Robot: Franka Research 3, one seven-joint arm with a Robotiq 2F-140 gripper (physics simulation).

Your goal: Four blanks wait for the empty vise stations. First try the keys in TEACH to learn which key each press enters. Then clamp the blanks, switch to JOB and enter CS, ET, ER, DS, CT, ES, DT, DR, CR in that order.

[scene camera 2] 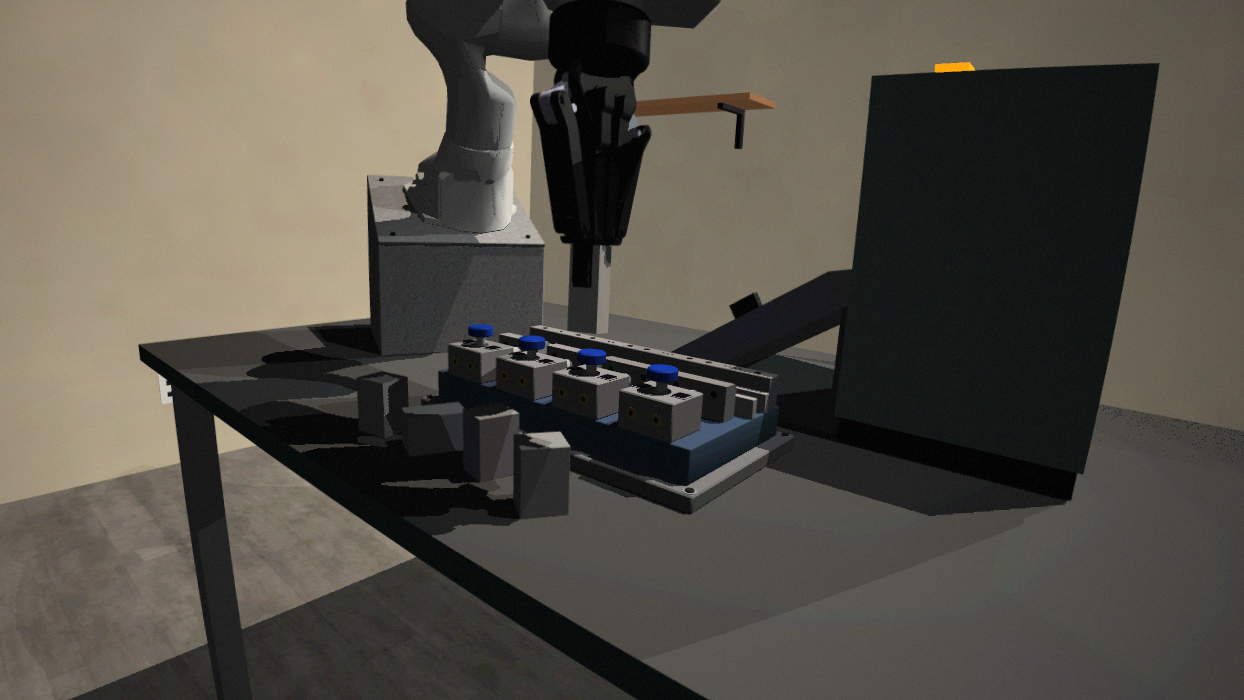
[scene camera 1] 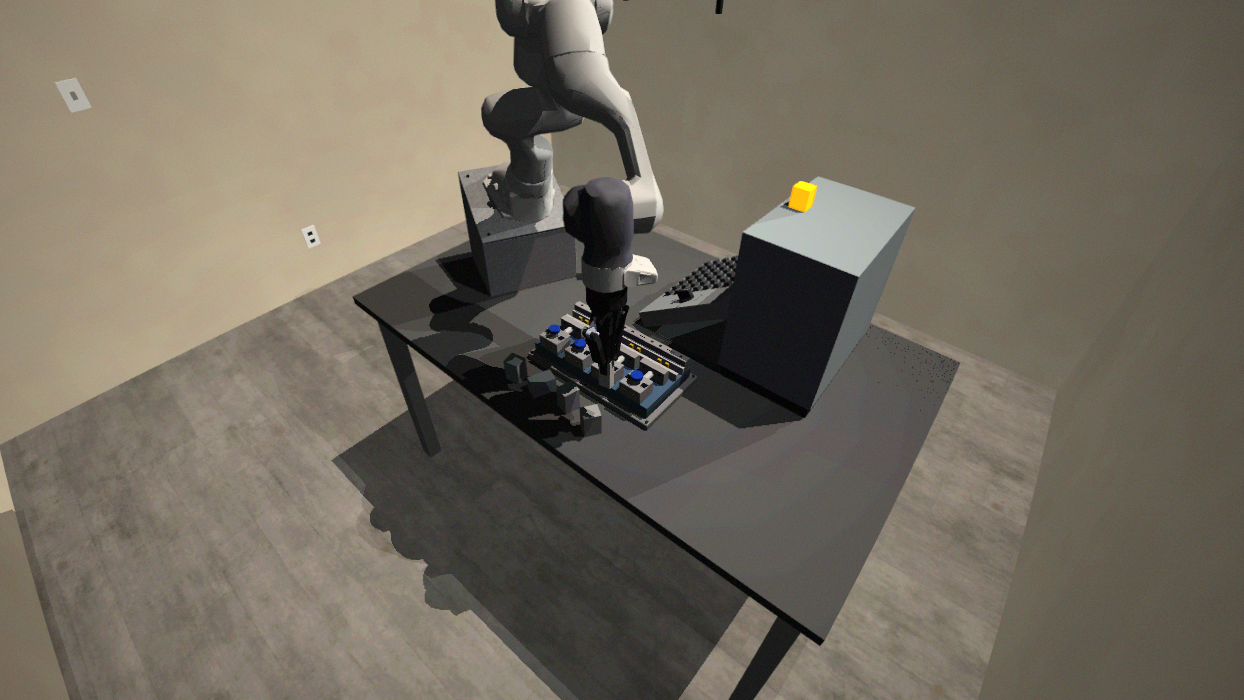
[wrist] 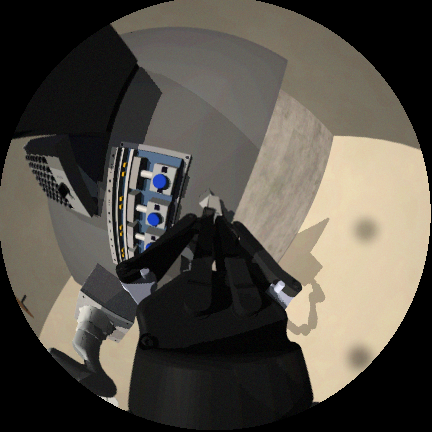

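My gripper [scene camera 1: 607, 372] [scene camera 2: 589, 300] [wrist: 211, 203] is shut and empty. It hangs pointing down above the vise fixture [scene camera 1: 658, 411] [scene camera 2: 696, 492] [wrist: 169, 155], a blue plate with a row of grey vises topped by blue knobs [scene camera 2: 592, 354]. Several grey blanks [scene camera 1: 569, 399] [scene camera 2: 540, 474] stand loose on the table in front of the fixture. In the wrist view my fingers hide most of them. The sloped keypad [scene camera 1: 708, 277] [wrist: 40, 177] lies behind the fixture, with a small black knob [scene camera 1: 685, 296] [wrist: 62, 189] on its panel.
A tall dark cabinet [scene camera 1: 808, 286] [scene camera 2: 992, 261] stands right of the fixture with a yellow cube [scene camera 1: 801, 195] on top. The arm's grey pedestal [scene camera 1: 508, 235] [scene camera 2: 451, 278] stands at the back left. The table edge [scene camera 2: 286, 435] runs close to the blanks.
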